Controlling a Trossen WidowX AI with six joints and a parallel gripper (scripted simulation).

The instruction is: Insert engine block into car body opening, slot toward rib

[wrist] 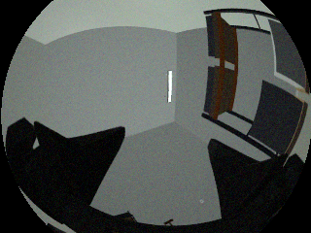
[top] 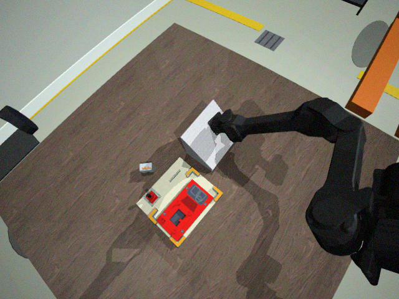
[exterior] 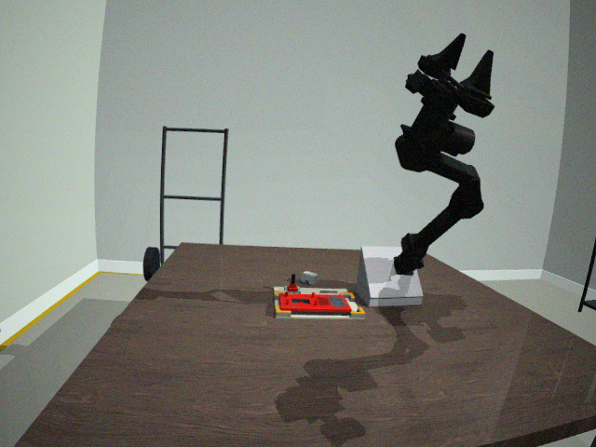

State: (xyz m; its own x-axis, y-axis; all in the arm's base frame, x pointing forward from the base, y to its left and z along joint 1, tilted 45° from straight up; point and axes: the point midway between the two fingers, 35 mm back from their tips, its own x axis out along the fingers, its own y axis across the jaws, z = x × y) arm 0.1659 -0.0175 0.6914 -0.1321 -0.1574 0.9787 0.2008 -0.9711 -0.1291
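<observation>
Right now my gripper tip is 180 mm short of the grey engine block, 610 mm to the left of it and 640 mm above it. Also, from my gripper tip: black post 240 mm ahead, 520 mm to the right, 620 mm below.
</observation>
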